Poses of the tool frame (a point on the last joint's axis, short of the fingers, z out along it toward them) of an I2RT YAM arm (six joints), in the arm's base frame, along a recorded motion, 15 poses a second.
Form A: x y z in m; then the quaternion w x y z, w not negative.
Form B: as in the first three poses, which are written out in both.
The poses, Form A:
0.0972 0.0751 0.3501 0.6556 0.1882 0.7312 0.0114
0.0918 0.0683 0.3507 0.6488 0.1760 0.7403 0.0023
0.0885 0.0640 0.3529 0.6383 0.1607 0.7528 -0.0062
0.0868 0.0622 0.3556 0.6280 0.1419 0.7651 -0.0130
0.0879 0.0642 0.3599 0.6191 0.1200 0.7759 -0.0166
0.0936 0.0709 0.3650 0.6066 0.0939 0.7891 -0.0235
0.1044 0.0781 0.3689 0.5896 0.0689 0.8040 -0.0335
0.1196 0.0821 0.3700 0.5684 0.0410 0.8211 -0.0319
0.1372 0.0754 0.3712 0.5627 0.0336 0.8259 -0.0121
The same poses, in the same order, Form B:
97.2 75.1 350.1 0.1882 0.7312 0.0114 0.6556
91.8 68.3 350.7 0.1760 0.7403 0.0023 0.6488
88.5 64.0 352.9 0.1607 0.7528 -0.0062 0.6383
86.8 62.2 355.6 0.1419 0.7651 -0.0130 0.6280
87.9 64.2 359.9 0.1200 0.7759 -0.0166 0.6191
93.6 70.9 365.0 0.0939 0.7891 -0.0235 0.6066
104.4 78.1 368.9 0.0689 0.8040 -0.0335 0.5896
119.6 82.1 370.0 0.0410 0.8211 -0.0319 0.5684
137.2 75.4 371.2 0.0336 0.8259 -0.0121 0.5627

